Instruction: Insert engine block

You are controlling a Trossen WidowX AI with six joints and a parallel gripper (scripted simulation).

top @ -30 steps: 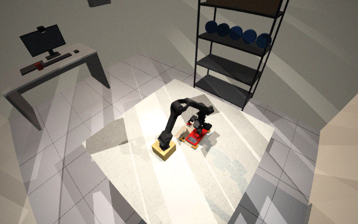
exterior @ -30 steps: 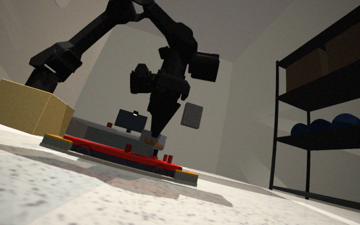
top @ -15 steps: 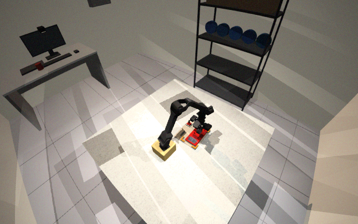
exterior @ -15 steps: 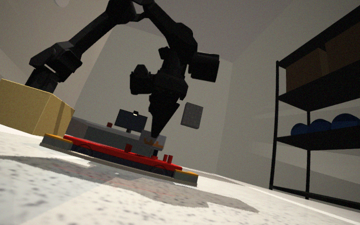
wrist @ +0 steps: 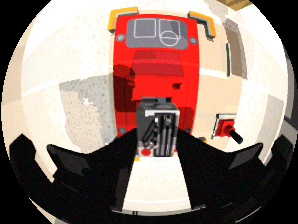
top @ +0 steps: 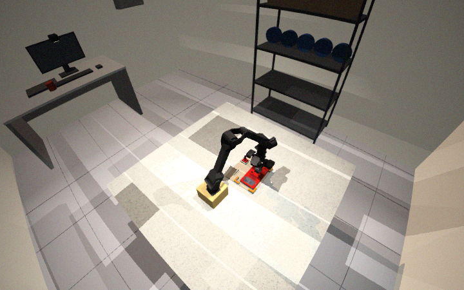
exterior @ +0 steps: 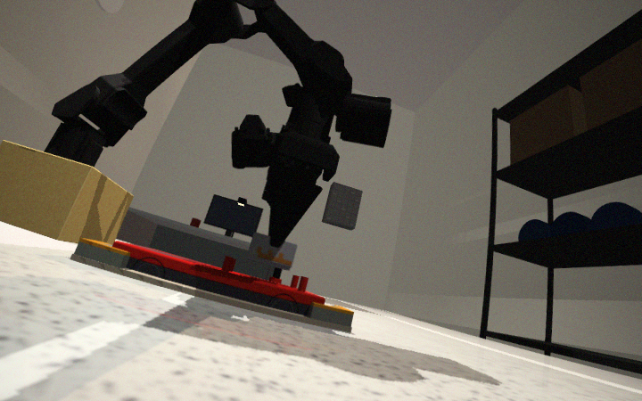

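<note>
Now: the engine block 1 cm below my gripper tip.
</note>
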